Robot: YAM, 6 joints.
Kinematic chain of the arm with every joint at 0, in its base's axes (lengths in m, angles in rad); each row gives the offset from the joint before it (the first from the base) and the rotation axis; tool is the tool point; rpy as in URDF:
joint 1: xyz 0 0 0.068 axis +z
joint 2: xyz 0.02 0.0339 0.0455 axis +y
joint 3: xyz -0.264 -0.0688 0 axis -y
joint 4: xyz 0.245 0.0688 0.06 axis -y
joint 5: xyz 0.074 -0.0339 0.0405 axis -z
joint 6: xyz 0.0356 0 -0.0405 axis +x
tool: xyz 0 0 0 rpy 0 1.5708 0
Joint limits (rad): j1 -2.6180..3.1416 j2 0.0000..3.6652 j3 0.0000..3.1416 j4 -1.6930..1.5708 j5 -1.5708..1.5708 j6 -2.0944..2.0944
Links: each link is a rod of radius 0.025 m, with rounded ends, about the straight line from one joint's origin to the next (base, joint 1, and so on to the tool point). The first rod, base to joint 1, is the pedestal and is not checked.
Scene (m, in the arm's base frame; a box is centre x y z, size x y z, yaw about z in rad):
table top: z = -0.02
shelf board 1: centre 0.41 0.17 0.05 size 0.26 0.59 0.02 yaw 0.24
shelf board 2: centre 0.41 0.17 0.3 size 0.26 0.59 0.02 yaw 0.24
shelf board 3: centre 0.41 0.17 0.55 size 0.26 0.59 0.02 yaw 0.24
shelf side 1: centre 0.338 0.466 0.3 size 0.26 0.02 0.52 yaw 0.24
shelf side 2: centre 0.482 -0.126 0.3 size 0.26 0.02 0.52 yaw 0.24
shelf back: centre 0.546 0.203 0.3 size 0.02 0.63 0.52 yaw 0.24
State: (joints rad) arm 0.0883 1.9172 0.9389 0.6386 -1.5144 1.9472
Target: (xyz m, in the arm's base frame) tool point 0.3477 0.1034 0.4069
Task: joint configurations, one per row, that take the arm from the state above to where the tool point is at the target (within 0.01 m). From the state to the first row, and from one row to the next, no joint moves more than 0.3 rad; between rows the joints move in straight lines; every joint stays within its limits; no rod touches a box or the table.
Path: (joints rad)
1: 0.0365 1.6468 0.6506 0.6215 -1.5426 1.9472
2: -0.0154 1.3764 0.3623 0.6044 -1.5708 1.9472
3: 0.0659 1.1910 0.6222 0.6583 -1.5708 1.9472
4: 0.1473 1.0057 0.8821 0.7122 -1.5708 1.9472
5: 0.1619 1.2182 1.0503 0.7129 -1.5367 1.9472
6: 0.1766 1.4308 1.2185 0.7135 -1.5026 1.9472
7: 0.1913 1.6434 1.3866 0.7142 -1.4685 1.9472

